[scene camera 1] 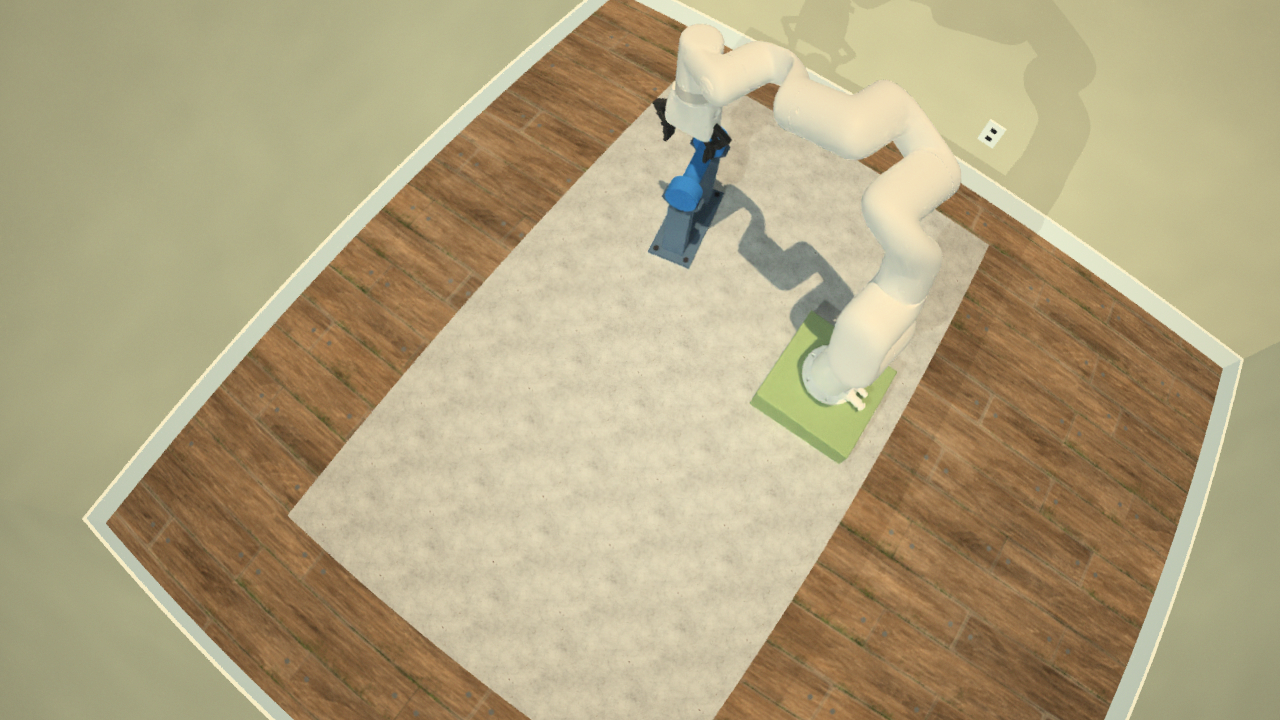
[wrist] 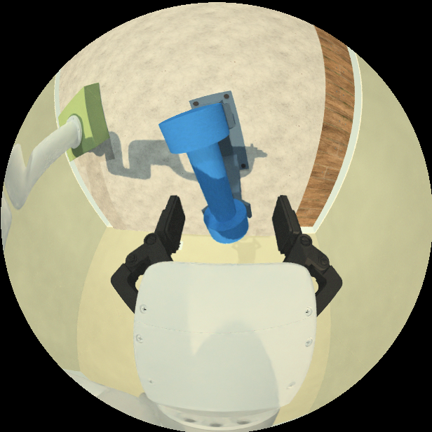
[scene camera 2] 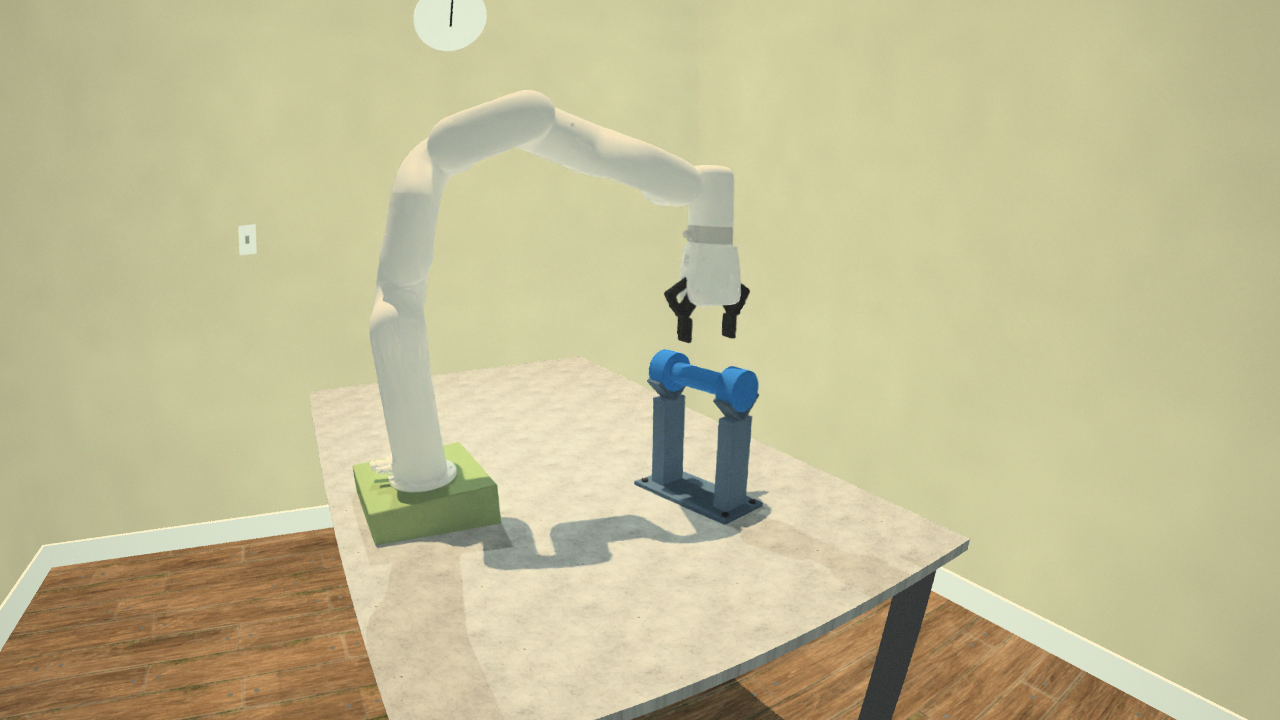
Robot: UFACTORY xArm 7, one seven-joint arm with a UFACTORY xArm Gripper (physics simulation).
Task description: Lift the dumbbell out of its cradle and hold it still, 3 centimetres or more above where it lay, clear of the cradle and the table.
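Pixels of known places: gripper, fingertip midpoint: (scene camera 1: 688, 147) (scene camera 2: 707, 339); arm's base, origin of the base link: (scene camera 1: 830, 375) (scene camera 2: 422, 476).
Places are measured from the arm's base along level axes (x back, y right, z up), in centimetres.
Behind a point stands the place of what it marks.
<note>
The blue dumbbell (scene camera 1: 684, 192) @[x -43.7, y -1.9, z 18.4 cm] (scene camera 2: 703, 377) @[x -47.1, y 8.8, z 16.3 cm] (wrist: 210, 167) lies level across the tops of the dark blue-grey cradle (scene camera 1: 676, 232) @[x -44.1, y -1.8, z 3.0 cm] (scene camera 2: 733, 461) @[x -50.0, y 15.8, z 3.7 cm] (wrist: 238, 131), which has two upright posts on a base plate. A round head sits at each end of its bar. My gripper (scene camera 1: 689, 136) @[x -49.6, y 4.5, z 21.6 cm] (scene camera 2: 707, 338) @[x -49.6, y 4.5, z 21.6 cm] (wrist: 228, 205) is open and empty, pointing down above the dumbbell. In the wrist view the bar runs between the two black fingers, slightly tilted, with the near head between them and the far head beyond. In scene camera 1 the arm hides part of the far head.
The cradle stands on the pale table (scene camera 1: 537, 429) @[x -33.4, y -50.4, z -6.3 cm] (scene camera 2: 572, 626) @[x -16.8, y 39.3, z -6.3 cm] (wrist: 270, 65), near its edge. The arm's green base block (scene camera 1: 787, 385) @[x -4.8, y -8.5, z 0.3 cm] (scene camera 2: 438, 514) @[x -1.9, y 9.8, z -2.6 cm] (wrist: 95, 115) stands on the same table, to the left of the cradle in scene camera 2.
</note>
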